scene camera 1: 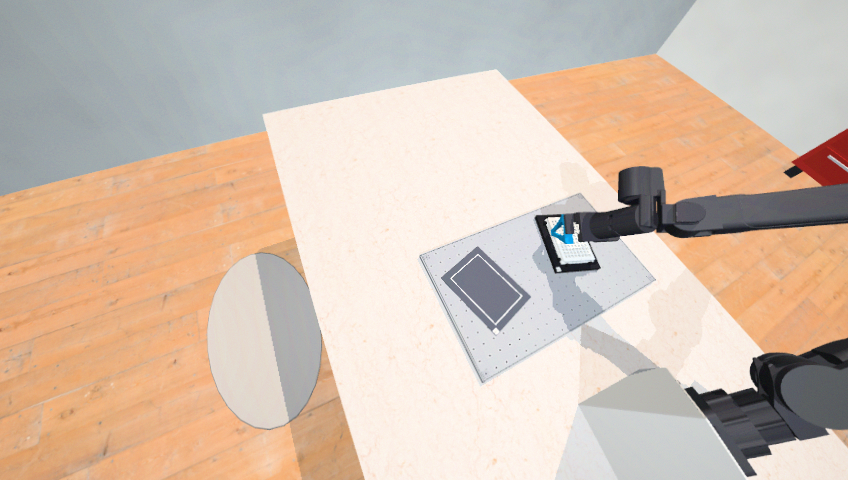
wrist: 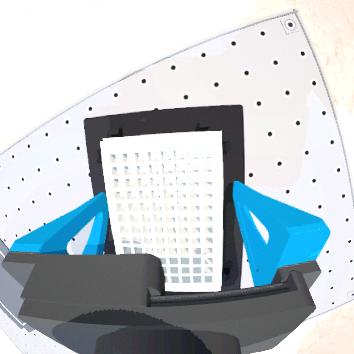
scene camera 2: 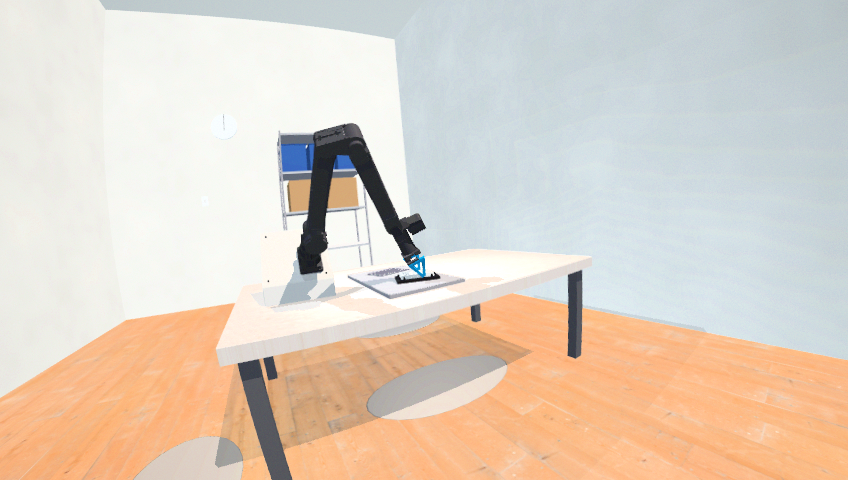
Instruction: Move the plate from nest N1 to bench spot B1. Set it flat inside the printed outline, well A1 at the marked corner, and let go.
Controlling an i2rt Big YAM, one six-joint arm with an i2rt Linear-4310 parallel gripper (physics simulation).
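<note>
The white well plate sits in the black nest. My gripper is open, with its blue fingertips low over the nest, one on each long side of the plate; nothing is held. In the wrist view the near end of the plate is partly hidden by the gripper body. The bench spot, a dark grey mat with a white printed outline and a white marked corner, lies to the left of the nest in scene camera 1.
The nest and the bench spot are on a grey perforated board on the pale table. A grey box-like stand is beside the arm's base. A shelf rack stands behind the arm.
</note>
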